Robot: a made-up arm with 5 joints. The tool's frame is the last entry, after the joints.
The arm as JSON. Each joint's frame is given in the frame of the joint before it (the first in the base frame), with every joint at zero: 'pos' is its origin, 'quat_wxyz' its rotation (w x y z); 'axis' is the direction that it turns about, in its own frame. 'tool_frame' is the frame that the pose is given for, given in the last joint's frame.
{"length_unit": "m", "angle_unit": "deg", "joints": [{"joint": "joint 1", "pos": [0.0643, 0.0, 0.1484], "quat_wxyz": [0.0, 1.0, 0.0, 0.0], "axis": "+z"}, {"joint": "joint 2", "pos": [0.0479, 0.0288, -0.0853], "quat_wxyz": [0.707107, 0.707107, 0.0, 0.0], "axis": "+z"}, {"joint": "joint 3", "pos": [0.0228, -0.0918, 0.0], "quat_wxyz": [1.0, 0.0, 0.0, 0.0], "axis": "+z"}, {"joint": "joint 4", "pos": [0.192, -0.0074, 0.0], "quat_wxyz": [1.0, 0.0, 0.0, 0.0], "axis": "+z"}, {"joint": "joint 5", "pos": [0.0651, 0.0, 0.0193], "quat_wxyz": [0.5, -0.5, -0.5, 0.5], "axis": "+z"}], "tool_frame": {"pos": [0.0, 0.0, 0.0], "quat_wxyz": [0.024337, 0.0, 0.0, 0.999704]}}
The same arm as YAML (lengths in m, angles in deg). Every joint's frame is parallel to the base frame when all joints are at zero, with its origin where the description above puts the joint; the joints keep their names.
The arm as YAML. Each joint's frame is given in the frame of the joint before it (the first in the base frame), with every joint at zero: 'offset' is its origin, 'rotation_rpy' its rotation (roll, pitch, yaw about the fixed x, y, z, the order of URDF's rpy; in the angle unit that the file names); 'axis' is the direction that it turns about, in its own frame. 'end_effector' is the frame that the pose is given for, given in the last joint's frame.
length_unit: m
angle_unit: deg
chain:
  - id: joint 1
    offset: [0.0643, 0.0, 0.1484]
    rotation_rpy: [0.0, 0.0, 0.0]
    axis: "-z"
  - id: joint 2
    offset: [0.0479, -0.0288, 0.0853]
    rotation_rpy: [0.0, 0.0, 0.0]
    axis: "+y"
  - id: joint 3
    offset: [0.0228, 0.0, 0.0918]
    rotation_rpy: [0.0, 0.0, 0.0]
    axis: "+y"
  - id: joint 4
    offset: [0.192, 0.0, 0.0074]
    rotation_rpy: [0.0, 0.0, 0.0]
    axis: "+y"
  - id: joint 5
    offset: [0.0651, 0.0193, 0.0]
    rotation_rpy: [0.0, 0.0, 0.0]
    axis: "-x"
end_effector:
  offset: [0.0, 0.0, 0.0]
  rotation_rpy: [90.0, -87.21, -90.0]

